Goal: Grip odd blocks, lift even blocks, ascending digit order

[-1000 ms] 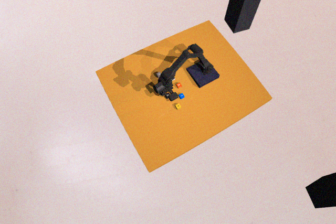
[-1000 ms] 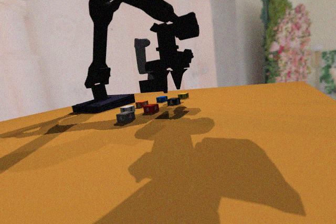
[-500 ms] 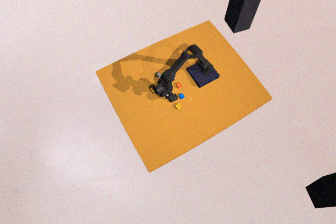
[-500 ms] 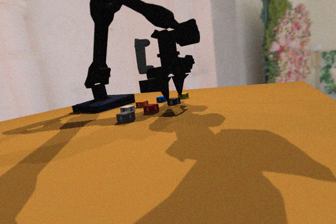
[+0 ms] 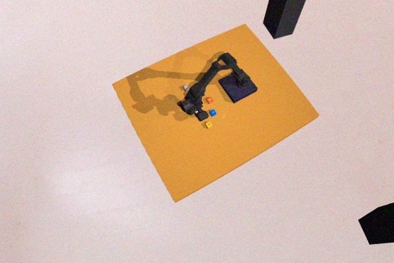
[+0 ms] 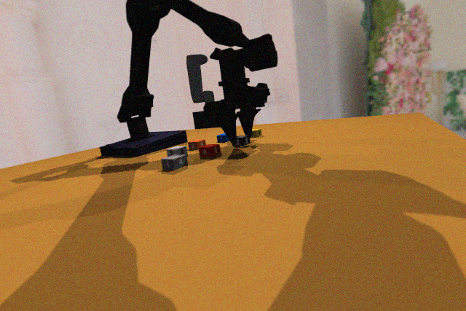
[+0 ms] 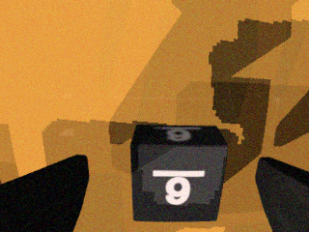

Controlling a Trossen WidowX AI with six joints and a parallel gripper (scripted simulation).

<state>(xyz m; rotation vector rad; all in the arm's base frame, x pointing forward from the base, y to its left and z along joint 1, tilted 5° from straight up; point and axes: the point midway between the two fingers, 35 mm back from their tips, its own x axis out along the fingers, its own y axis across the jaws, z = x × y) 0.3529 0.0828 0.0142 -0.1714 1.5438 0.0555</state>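
My gripper tip is now right at the black block. The rest, counted from my gripper tip: red block 10 cm to the right, 1 cm behind; then yellow block 11 cm to the left, 4 cm behind; then blue block 9 cm behind, 4 cm to the left.
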